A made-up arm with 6 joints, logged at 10 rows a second.
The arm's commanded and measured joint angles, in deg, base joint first. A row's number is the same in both.
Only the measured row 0 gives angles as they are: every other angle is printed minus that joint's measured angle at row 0.
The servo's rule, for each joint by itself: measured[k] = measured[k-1] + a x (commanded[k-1-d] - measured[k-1]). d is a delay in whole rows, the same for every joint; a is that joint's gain. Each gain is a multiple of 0.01, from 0.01 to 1. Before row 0 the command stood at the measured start. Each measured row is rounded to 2 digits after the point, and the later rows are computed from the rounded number. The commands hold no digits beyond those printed.
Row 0, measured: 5.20, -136.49, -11.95, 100.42, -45.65, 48.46
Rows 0 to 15, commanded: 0.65, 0.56, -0.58, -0.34, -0.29, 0.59; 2.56, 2.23, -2.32, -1.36, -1.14, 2.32; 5.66, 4.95, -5.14, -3.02, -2.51, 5.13; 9.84, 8.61, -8.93, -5.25, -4.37, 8.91; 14.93, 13.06, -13.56, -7.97, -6.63, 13.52; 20.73, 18.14, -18.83, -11.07, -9.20, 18.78; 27.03, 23.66, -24.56, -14.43, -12.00, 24.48; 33.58, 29.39, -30.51, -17.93, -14.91, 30.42; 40.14, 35.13, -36.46, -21.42, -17.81, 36.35; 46.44, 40.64, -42.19, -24.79, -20.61, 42.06; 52.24, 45.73, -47.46, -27.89, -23.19, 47.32; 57.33, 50.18, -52.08, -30.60, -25.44, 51.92; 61.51, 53.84, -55.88, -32.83, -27.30, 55.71; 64.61, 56.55, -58.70, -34.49, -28.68, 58.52; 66.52, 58.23, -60.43, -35.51, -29.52, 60.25; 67.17, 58.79, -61.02, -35.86, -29.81, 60.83
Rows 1 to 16, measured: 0.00, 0.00, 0.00, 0.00, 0.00, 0.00; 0.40, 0.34, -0.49, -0.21, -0.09, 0.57; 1.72, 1.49, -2.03, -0.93, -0.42, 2.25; 4.12, 3.60, -4.64, -2.25, -1.07, 5.01; 7.61, 6.66, -8.24, -4.14, -2.09, 8.75; 12.08, 10.56, -12.71, -6.55, -3.50, 13.33; 17.36, 15.18, -17.85, -9.40, -5.27, 18.56; 23.26, 20.35, -23.49, -12.57, -7.36, 24.24; 29.56, 25.86, -29.39, -15.95, -9.70, 30.17; 36.01, 31.51, -35.33, -19.40, -12.21, 36.10; 42.37, 37.08, -41.09, -22.80, -14.81, 41.82; 48.39, 42.36, -46.44, -26.01, -17.41, 47.10; 53.84, 47.13, -51.18, -28.90, -19.90, 51.73; 58.52, 51.22, -55.13, -31.38, -22.19, 55.55; 62.23, 54.47, -58.13, -33.34, -24.20, 58.40; 64.85, 56.76, -60.06, -34.71, -25.85, 60.18
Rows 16 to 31, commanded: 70.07, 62.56, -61.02, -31.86, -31.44, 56.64; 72.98, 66.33, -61.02, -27.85, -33.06, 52.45; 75.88, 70.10, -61.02, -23.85, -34.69, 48.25; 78.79, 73.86, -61.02, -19.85, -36.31, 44.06; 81.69, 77.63, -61.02, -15.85, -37.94, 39.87; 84.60, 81.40, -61.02, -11.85, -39.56, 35.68; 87.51, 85.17, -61.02, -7.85, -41.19, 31.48; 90.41, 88.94, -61.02, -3.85, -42.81, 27.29; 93.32, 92.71, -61.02, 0.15, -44.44, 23.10; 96.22, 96.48, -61.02, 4.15, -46.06, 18.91; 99.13, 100.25, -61.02, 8.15, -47.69, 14.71; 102.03, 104.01, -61.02, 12.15, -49.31, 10.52; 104.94, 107.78, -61.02, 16.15, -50.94, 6.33; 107.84, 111.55, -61.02, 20.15, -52.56, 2.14; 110.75, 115.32, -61.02, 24.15, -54.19, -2.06; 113.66, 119.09, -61.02, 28.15, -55.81, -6.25
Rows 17 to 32, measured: 66.27, 58.00, -60.87, -35.43, -27.08, 60.80; 68.59, 60.78, -61.00, -33.18, -28.43, 56.81; 71.27, 64.17, -61.02, -29.82, -29.87, 52.62; 74.08, 67.79, -61.02, -26.06, -31.36, 48.42; 76.95, 71.49, -61.02, -22.15, -32.89, 44.23; 79.84, 75.24, -61.02, -18.18, -34.46, 40.04; 82.74, 79.00, -61.02, -14.19, -36.04, 35.85; 85.65, 82.76, -61.02, -10.20, -37.64, 31.65; 88.55, 86.53, -61.02, -6.20, -39.24, 27.46; 91.46, 90.30, -61.02, -2.20, -40.85, 23.27; 94.36, 94.07, -61.02, 1.80, -42.47, 19.08; 97.27, 97.84, -61.02, 5.80, -44.09, 14.88; 100.17, 101.60, -61.02, 9.80, -45.71, 10.69; 103.08, 105.37, -61.02, 13.80, -47.33, 6.50; 105.98, 109.14, -61.02, 17.80, -48.95, 2.31; 108.89, 112.91, -61.02, 21.80, -50.57, -1.89
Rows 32 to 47, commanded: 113.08, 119.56, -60.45, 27.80, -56.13, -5.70; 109.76, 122.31, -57.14, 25.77, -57.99, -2.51; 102.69, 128.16, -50.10, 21.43, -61.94, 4.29; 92.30, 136.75, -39.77, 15.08, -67.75, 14.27; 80.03, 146.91, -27.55, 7.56, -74.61, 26.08; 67.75, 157.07, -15.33, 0.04, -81.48, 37.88; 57.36, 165.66, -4.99, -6.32, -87.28, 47.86; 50.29, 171.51, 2.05, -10.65, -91.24, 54.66; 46.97, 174.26, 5.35, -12.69, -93.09, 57.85; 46.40, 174.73, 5.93, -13.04, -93.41, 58.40; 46.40, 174.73, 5.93, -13.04, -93.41, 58.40; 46.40, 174.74, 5.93, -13.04, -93.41, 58.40; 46.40, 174.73, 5.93, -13.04, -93.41, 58.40; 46.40, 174.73, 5.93, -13.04, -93.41, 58.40; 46.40, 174.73, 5.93, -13.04, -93.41, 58.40; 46.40, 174.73, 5.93, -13.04, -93.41, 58.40
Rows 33 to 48, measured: 111.80, 116.68, -61.02, 25.80, -52.19, -6.08; 112.58, 118.44, -60.54, 27.06, -53.41, -5.72; 110.86, 120.80, -57.68, 26.25, -54.83, -2.64; 105.88, 125.29, -51.31, 23.21, -57.03, 4.01; 97.60, 132.28, -41.62, 18.09, -60.35, 13.86; 86.88, 141.20, -29.80, 11.46, -64.77, 25.59; 75.21, 150.88, -17.65, 4.27, -69.95, 37.39; 64.32, 159.90, -7.02, -2.40, -75.32, 47.44; 55.76, 166.98, 0.60, -7.60, -80.26, 54.37; 50.40, 171.42, 4.59, -10.81, -84.24, 57.71; 47.96, 173.44, 5.72, -12.21, -87.08, 58.37; 47.01, 174.23, 5.90, -12.73, -89.04, 58.40; 46.64, 174.54, 5.93, -12.93, -90.39, 58.40; 46.49, 174.66, 5.93, -13.00, -91.33, 58.40; 46.44, 174.70, 5.93, -13.03, -91.97, 58.40; 46.42, 174.72, 5.93, -13.04, -92.42, 58.40
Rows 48 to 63, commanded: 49.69, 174.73, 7.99, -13.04, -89.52, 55.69; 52.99, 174.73, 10.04, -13.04, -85.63, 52.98; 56.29, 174.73, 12.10, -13.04, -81.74, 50.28; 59.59, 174.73, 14.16, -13.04, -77.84, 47.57; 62.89, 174.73, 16.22, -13.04, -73.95, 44.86; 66.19, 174.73, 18.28, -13.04, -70.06, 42.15; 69.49, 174.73, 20.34, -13.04, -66.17, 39.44; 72.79, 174.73, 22.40, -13.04, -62.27, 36.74; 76.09, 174.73, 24.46, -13.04, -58.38, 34.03; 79.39, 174.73, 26.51, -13.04, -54.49, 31.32; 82.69, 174.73, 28.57, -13.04, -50.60, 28.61; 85.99, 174.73, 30.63, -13.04, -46.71, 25.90; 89.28, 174.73, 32.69, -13.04, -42.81, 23.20; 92.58, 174.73, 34.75, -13.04, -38.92, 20.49; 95.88, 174.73, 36.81, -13.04, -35.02, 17.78; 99.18, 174.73, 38.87, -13.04, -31.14, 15.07
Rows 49 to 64, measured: 46.41, 174.73, 5.93, -13.04, -92.73, 58.40; 48.41, 174.73, 7.66, -13.04, -91.73, 55.80; 51.20, 174.73, 9.66, -13.04, -89.84, 53.09; 54.30, 174.73, 11.71, -13.04, -87.33, 50.39; 57.53, 174.73, 13.77, -13.04, -84.39, 47.68; 60.80, 174.73, 15.83, -13.04, -81.15, 44.97; 64.09, 174.73, 17.89, -13.04, -77.71, 42.26; 67.38, 174.73, 19.95, -13.04, -74.13, 39.55; 70.68, 174.73, 22.01, -13.04, -70.45, 36.85; 73.98, 174.73, 24.07, -13.04, -66.71, 34.14; 77.28, 174.73, 26.12, -13.04, -62.92, 31.43; 80.58, 174.73, 28.18, -13.04, -59.10, 28.72; 83.88, 174.73, 30.24, -13.04, -55.26, 26.01; 87.17, 174.73, 32.30, -13.04, -51.40, 23.31; 90.47, 174.73, 34.36, -13.04, -47.53, 20.60; 93.77, 174.73, 36.42, -13.04, -43.65, 17.89
